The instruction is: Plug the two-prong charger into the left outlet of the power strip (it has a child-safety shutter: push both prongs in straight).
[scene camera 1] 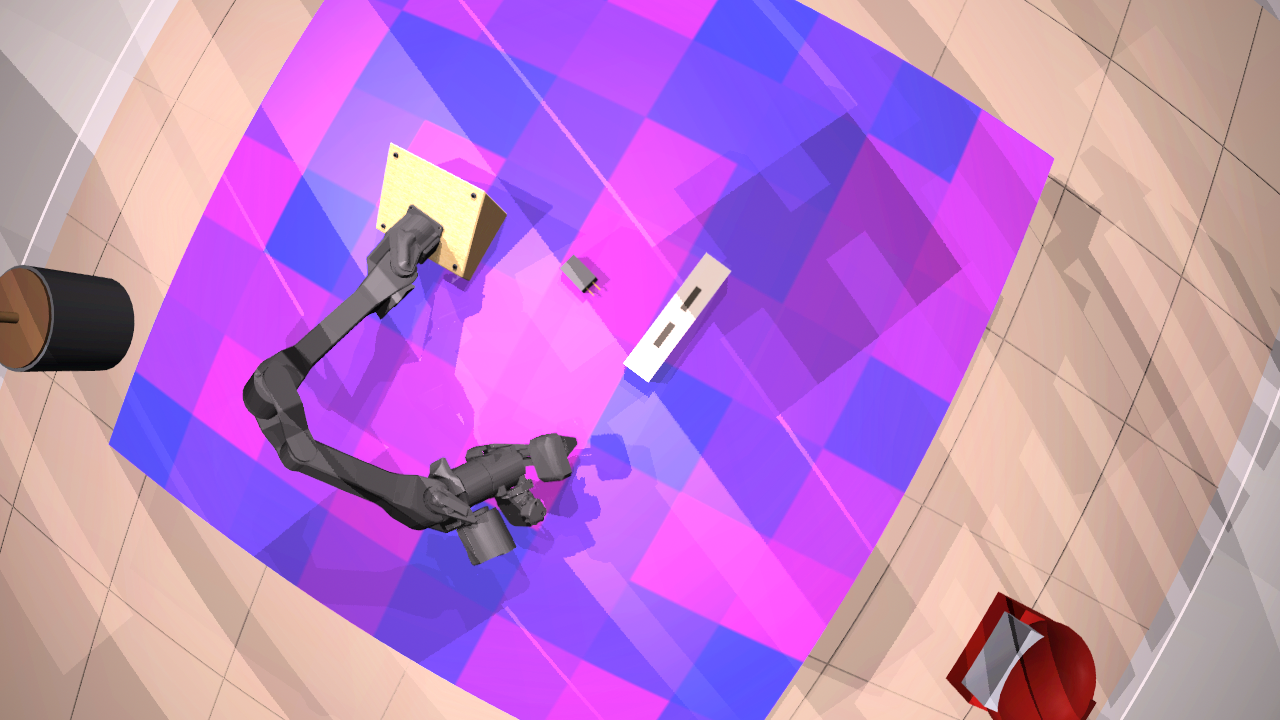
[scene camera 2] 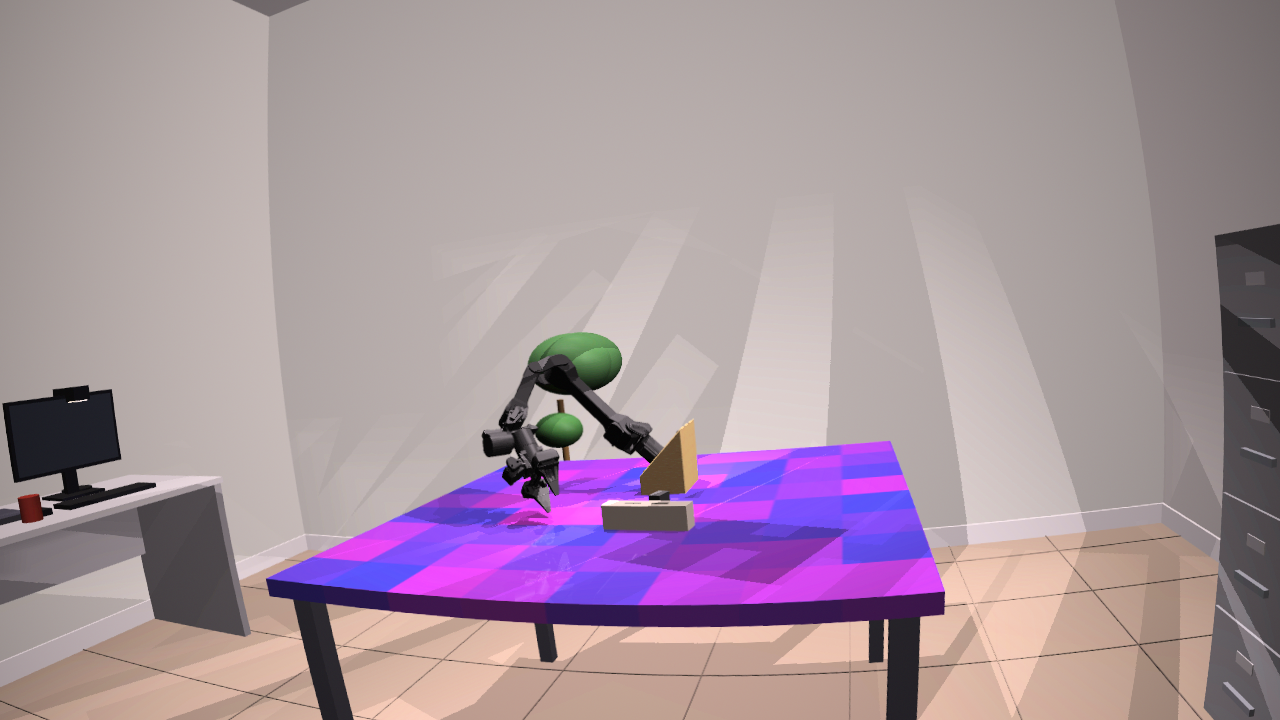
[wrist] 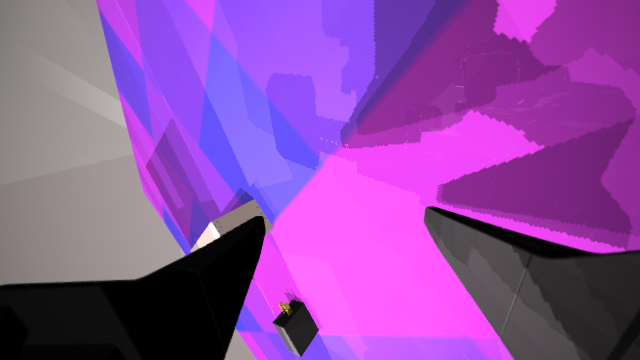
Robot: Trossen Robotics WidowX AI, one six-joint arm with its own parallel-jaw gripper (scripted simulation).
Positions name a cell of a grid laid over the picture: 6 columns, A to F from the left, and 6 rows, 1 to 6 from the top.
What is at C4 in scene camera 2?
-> My gripper.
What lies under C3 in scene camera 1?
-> A two-prong charger.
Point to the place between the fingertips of my gripper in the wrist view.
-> At D4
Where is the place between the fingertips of my gripper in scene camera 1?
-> C4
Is my gripper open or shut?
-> Open.
